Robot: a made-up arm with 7 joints.
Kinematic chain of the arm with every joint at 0, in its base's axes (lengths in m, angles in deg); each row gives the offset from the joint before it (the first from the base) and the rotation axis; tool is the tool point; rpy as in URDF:
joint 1: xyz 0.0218 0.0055 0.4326 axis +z
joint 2: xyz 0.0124 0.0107 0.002 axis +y
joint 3: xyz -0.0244 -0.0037 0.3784 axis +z
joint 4: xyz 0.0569 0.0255 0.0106 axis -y
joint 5: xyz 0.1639 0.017 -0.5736 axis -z
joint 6: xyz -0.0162 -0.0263 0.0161 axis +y
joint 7: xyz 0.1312 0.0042 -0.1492 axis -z
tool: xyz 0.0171 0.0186 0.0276 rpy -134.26 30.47 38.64
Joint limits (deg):
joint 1: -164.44..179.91
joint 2: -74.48..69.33
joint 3: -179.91..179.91
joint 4: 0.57..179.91
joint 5: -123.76..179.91
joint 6: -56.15..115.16
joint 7: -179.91..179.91
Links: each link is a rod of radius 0.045 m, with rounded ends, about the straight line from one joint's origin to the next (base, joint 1, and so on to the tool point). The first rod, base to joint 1, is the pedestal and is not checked.
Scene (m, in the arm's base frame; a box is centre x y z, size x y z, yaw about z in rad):
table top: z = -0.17
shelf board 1: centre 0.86 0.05 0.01 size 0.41 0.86 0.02 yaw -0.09
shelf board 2: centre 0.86 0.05 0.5 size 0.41 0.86 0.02 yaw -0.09
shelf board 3: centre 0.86 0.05 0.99 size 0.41 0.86 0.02 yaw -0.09
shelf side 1: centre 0.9 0.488 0.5 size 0.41 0.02 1 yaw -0.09
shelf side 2: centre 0.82 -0.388 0.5 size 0.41 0.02 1 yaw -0.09
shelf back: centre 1.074 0.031 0.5 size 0.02 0.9 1 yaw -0.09
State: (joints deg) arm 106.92 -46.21 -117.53 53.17 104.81 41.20 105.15
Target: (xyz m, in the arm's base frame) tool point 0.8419 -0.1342 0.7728
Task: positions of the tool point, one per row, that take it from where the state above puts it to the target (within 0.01 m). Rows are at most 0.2 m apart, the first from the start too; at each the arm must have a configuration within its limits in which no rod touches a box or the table.
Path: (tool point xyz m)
1: 0.6488 0.1008 0.2410
2: 0.5689 0.2036 0.2959
3: 0.4805 0.2690 0.3703
4: 0.5454 0.1389 0.4995
5: 0.5394 0.0044 0.6376
6: 0.4669 -0.1003 0.7728
7: 0.5852 -0.1222 0.7551
8: 0.6926 -0.1356 0.7332
9: 0.7799 -0.1416 0.7318
10: 0.8419 -0.1342 0.7727

